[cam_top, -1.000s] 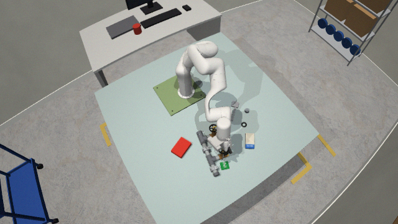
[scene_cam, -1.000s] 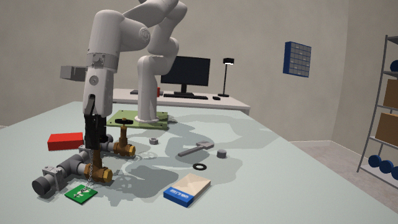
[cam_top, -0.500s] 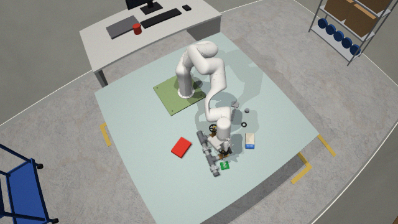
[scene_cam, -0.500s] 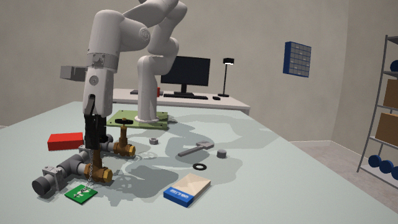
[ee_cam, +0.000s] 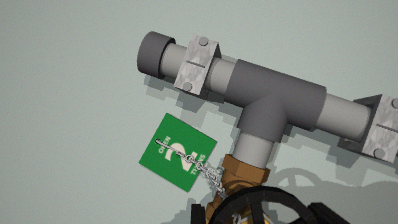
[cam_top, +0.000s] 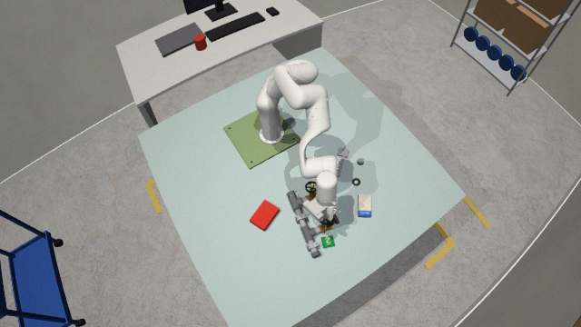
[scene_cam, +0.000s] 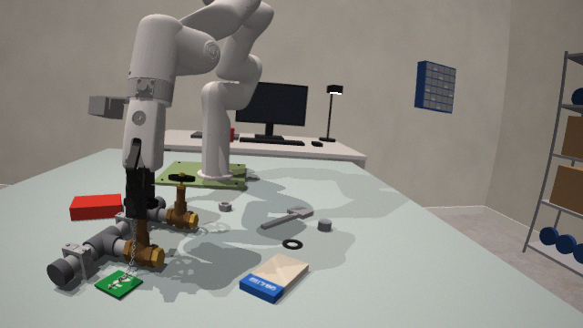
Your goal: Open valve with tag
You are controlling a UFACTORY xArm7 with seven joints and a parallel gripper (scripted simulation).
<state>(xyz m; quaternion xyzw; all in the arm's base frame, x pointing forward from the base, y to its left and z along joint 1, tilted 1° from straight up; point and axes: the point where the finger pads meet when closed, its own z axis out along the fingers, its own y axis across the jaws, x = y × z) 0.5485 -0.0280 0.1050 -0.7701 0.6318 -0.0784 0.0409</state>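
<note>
Right now the green tag is 110 mm below my hand, 80 mm ahead of it and 20 mm to the right of it. The rest, counted from my hand: box (220 mm to the left, 100 mm below, 10 mm ahead); nut (280 mm behind, 100 mm to the left, 100 mm below); red block (200 mm to the right, 170 mm behind, 90 mm below).
</note>
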